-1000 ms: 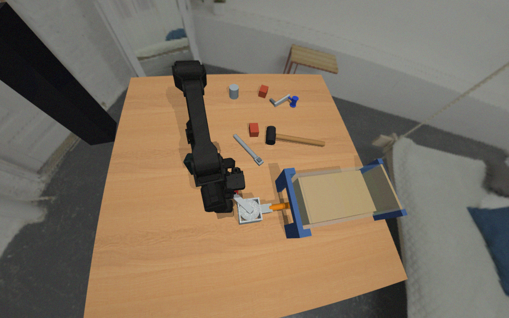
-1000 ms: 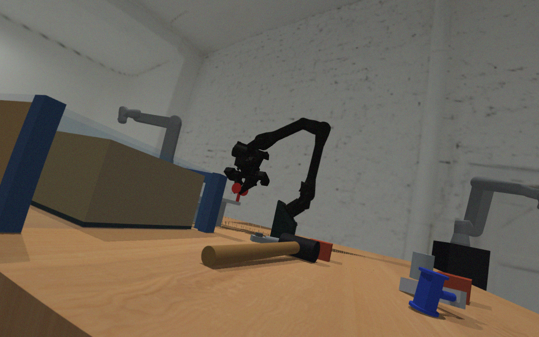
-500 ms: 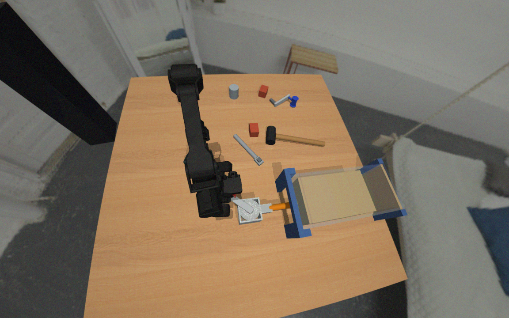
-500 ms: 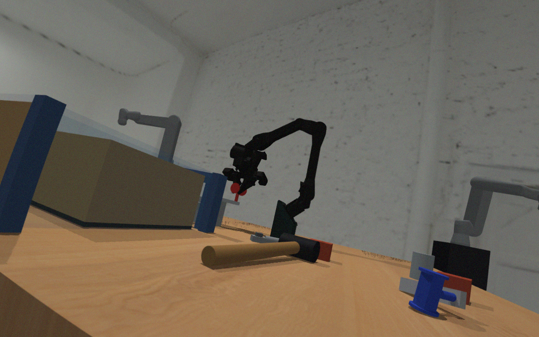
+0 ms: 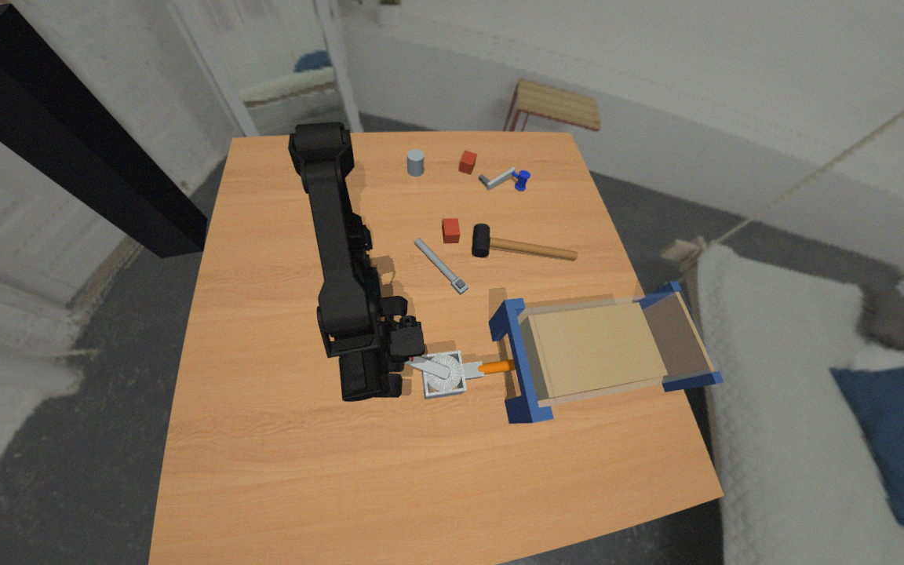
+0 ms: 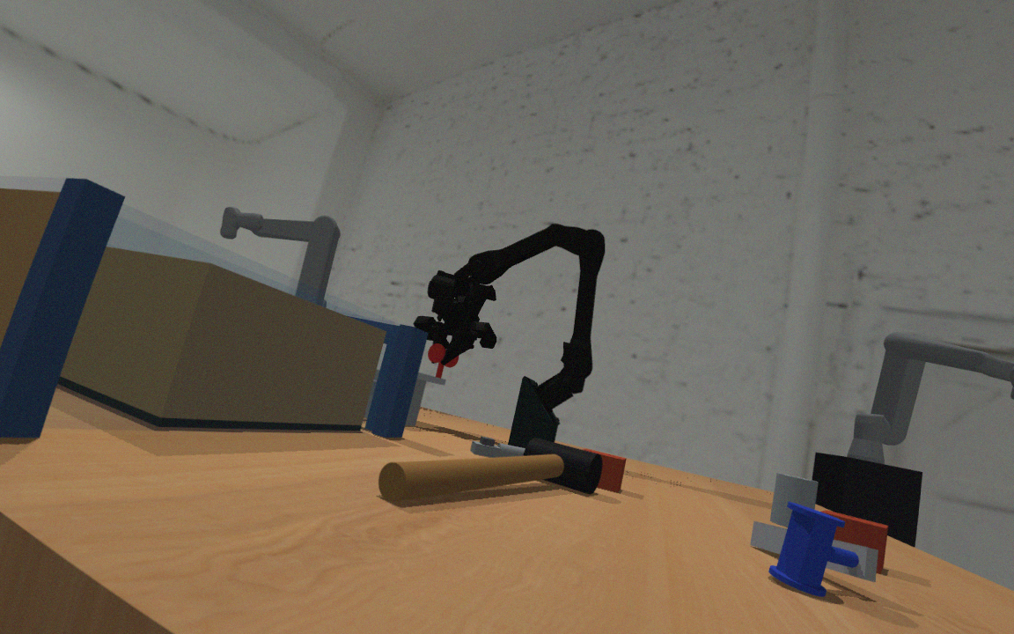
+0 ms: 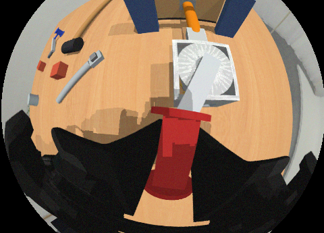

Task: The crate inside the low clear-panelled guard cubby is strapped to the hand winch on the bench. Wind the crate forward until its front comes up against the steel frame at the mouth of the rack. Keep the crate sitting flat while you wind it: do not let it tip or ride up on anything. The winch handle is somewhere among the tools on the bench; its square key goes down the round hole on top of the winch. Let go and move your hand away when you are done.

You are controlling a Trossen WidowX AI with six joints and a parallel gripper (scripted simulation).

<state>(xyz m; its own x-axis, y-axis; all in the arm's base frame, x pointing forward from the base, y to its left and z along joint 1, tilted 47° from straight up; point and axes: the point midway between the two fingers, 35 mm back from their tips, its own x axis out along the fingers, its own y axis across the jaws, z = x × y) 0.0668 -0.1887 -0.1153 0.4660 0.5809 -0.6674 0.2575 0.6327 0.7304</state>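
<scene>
The red-knobbed winch handle lies 30 mm below my gripper tip, 20 mm to the right of it and 20 mm ahead of it. Also, from my gripper tip: winch (100 mm below, 60 mm to the right, 50 mm ahead); then red knob (20 mm behind); then blue steel frame (230 mm ahead, 70 mm to the right, 20 mm below).
</scene>
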